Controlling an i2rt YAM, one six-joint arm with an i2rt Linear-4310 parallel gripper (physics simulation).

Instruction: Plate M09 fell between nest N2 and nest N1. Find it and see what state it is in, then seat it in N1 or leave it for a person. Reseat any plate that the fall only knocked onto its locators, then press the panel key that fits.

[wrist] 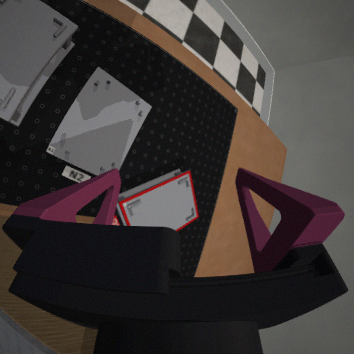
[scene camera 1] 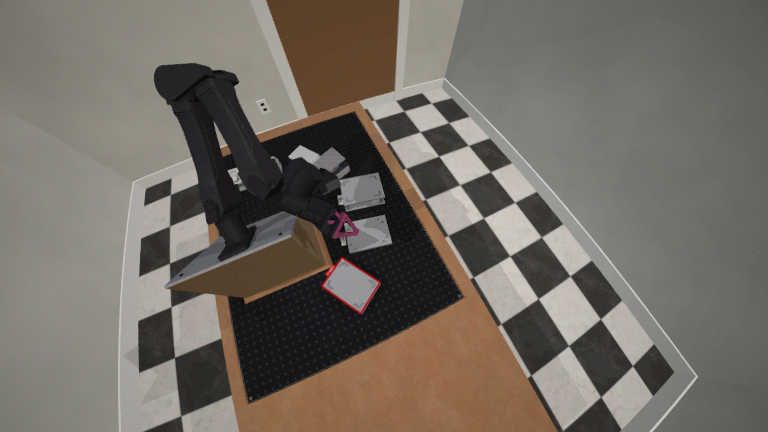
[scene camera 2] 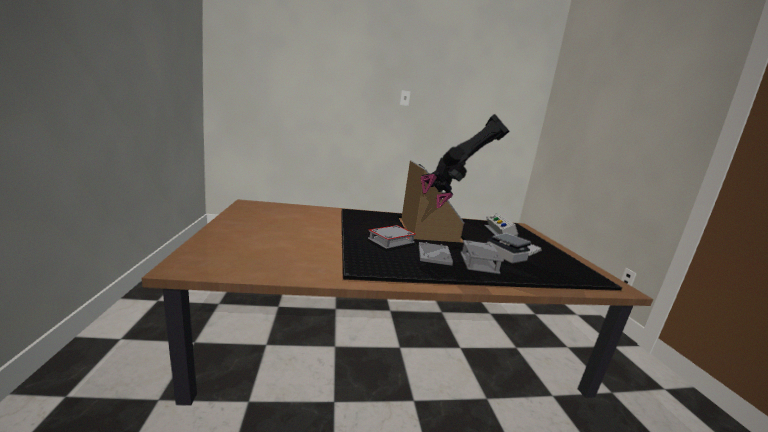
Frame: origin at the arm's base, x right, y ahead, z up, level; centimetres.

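Seen in the pictures: gripper, fingertip midpoint: [wrist: 177,174] [scene camera 1: 350,227] [scene camera 2: 431,200]; arm's base, origin of the base link: [scene camera 1: 241,241].
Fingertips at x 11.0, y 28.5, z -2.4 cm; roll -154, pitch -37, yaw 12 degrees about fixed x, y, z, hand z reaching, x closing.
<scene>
Pixels of each thing's middle, then the offset from my fingertips to it. Level surfaces: height alone.
- Nest N2, body centre: [wrist: 103,124] [scene camera 1: 367,233] [scene camera 2: 434,252] dx -2.6, dy +5.7, dz -19.2 cm
- Nest N1, body centre: [wrist: 8,52] [scene camera 2: 480,255] [scene camera 1: 362,191] dx -18.9, dy +12.6, dz -17.4 cm
- red-rimmed nest, body centre: [wrist: 160,208] [scene camera 1: 351,284] [scene camera 2: 392,235] dx +11.2, dy -8.5, dz -18.2 cm
- key panel, body centre: [scene camera 1: 254,172] [scene camera 2: 501,225] dx -52.6, dy -23.9, dz -16.3 cm
- grey device with a dark top, body centre: [scene camera 1: 327,162] [scene camera 2: 511,239] dx -36.5, dy +6.0, dz -12.9 cm
- pale piece, body centre: [scene camera 2: 527,248] [scene camera 1: 304,156] dx -52.1, dy -1.1, dz -19.8 cm
- black mat, its level: dz -20.5 cm
- table, its level: dz -21.7 cm
My gripper [scene camera 1: 345,226] [scene camera 2: 435,191] [wrist: 177,174] is open, fingers wide apart, high over the mat near nest N2. Nest N2 [scene camera 1: 371,234] [scene camera 2: 435,253] [wrist: 102,117] is a low grey block with small pins near its corners; its label shows in the wrist view. Nest N1 [scene camera 1: 362,189] [scene camera 2: 482,251] [wrist: 25,50] stands taller beside it, with corner locators on top; it is cut off in the wrist view. A red-rimmed nest [scene camera 1: 351,284] [scene camera 2: 391,232] [wrist: 162,207] stands on N2's other side. I cannot make out plate M09 in these views. The key panel [scene camera 2: 500,222] is mostly hidden in scene camera 1.
A wedge-shaped wooden stand [scene camera 1: 268,263] [scene camera 2: 437,225] carries the arm, close to N2 and the red-rimmed nest. A grey device with a dark top [scene camera 1: 331,160] [scene camera 2: 511,241] stands past N1, beside a pale piece [scene camera 1: 303,154]. The black mat [scene camera 1: 300,343] [scene camera 2: 370,268] lies on the table [scene camera 1: 375,370] [scene camera 2: 257,252].
</scene>
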